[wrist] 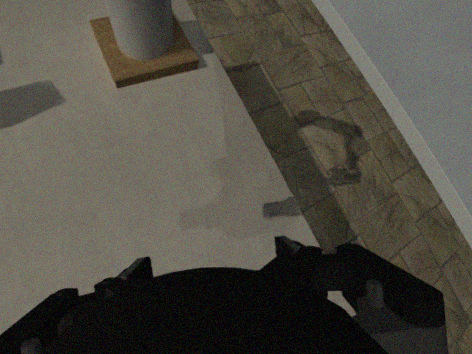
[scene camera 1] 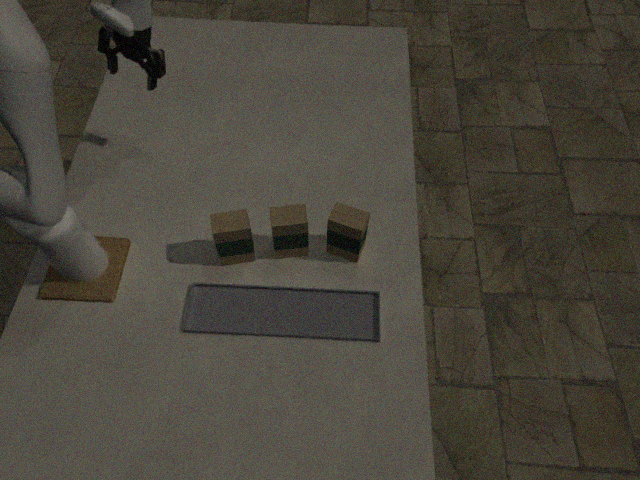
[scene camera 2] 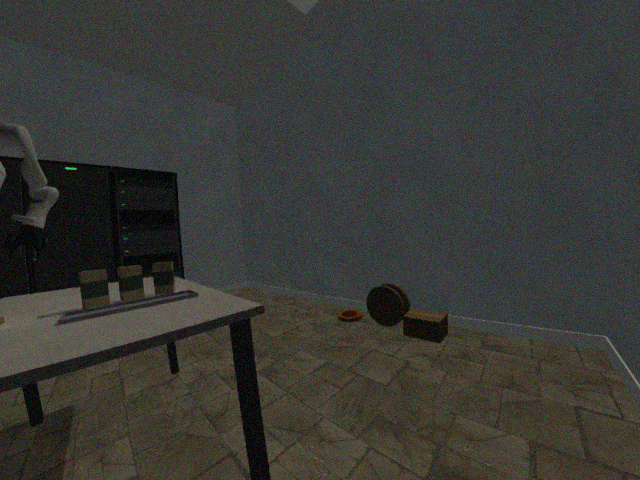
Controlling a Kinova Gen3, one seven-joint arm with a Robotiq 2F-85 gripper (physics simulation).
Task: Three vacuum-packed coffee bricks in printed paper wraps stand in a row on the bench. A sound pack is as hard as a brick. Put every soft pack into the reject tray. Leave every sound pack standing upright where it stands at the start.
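Frame: origin at the arm's base, x right, y ahead, z up, level; millimetres.
Seen in the pictures: gripper, fingertip midpoint: [wrist: 215, 261] [scene camera 1: 132, 81] [scene camera 2: 21, 259]; arm's base, link origin: [wrist: 143, 41] [scene camera 1: 87, 263].
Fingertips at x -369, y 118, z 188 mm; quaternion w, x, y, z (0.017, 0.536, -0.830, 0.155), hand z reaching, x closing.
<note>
Pixels of each thing's top centre, then the offset from my fingertips to it. Level surfaces: height alone.
- left pack, top centre: [scene camera 1: 229, 221] [scene camera 2: 92, 270] dz -66, dx +362, dy +215 mm
- middle pack, top centre: [scene camera 1: 288, 214] [scene camera 2: 129, 266] dz -66, dx +355, dy +339 mm
- right pack, top centre: [scene camera 1: 349, 216] [scene camera 2: 162, 262] dz -66, dx +367, dy +467 mm
- long grey reject tray, top centre: [scene camera 1: 284, 310] [scene camera 2: 135, 302] dz -193, dx +517, dy +316 mm
- white bench, surface height: dz -206 mm
Three coffee bricks in tan wraps with a dark green band stand upright in a row, apart from each other: the left pack [scene camera 1: 232, 236] [scene camera 2: 94, 288], the middle pack [scene camera 1: 288, 230] [scene camera 2: 130, 282] and the right pack [scene camera 1: 347, 231] [scene camera 2: 163, 277]. The right pack is turned a little. The long grey reject tray [scene camera 1: 279, 337] lies in front of the row and holds no pack. My gripper [scene camera 1: 131, 81] [wrist: 215, 261] is open and empty, high above the far left part of the bench, well away from the packs. In scene camera 2 it is dark and its fingers are hard to make out.
The arm's base stands on an orange-brown plate [scene camera 1: 119, 266] [wrist: 157, 73] at the bench's left. The white bench [scene camera 1: 310, 403] [scene camera 2: 129, 330] ends at the right beside the tiled floor. Dark cabinets [scene camera 2: 77, 217] stand behind it. A round reel [scene camera 2: 385, 304], an orange ring and a brown box [scene camera 2: 424, 326] are on the floor.
</note>
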